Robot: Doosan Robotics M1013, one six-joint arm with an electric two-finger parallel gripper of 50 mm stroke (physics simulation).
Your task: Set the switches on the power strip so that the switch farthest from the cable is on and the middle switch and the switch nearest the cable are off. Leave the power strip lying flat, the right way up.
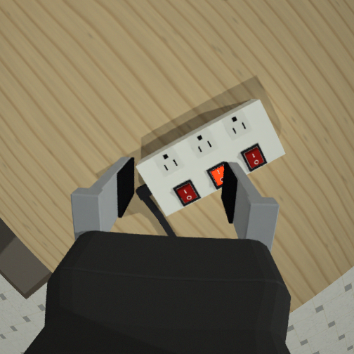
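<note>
A white power strip (220, 151) lies flat, sockets and switches facing up, slanting up to the right. Its black cable (159, 215) leaves the left end and runs down under the gripper body. The switch nearest the cable (187, 193) is dark red and unlit. The middle switch (217, 176) glows orange-red, so it is lit; the right finger hides part of it. The switch farthest from the cable (254, 157) is dark red and unlit. My gripper (178, 177) is open and empty, above the strip's cable end, with the left finger beyond that end.
The strip lies on a round-edged wooden table top (90, 80). The table's edge curves past at the lower left and lower right. A dark brown box-like object (22, 265) shows beyond the edge at the lower left. Pale speckled floor (330, 320) shows at the lower right.
</note>
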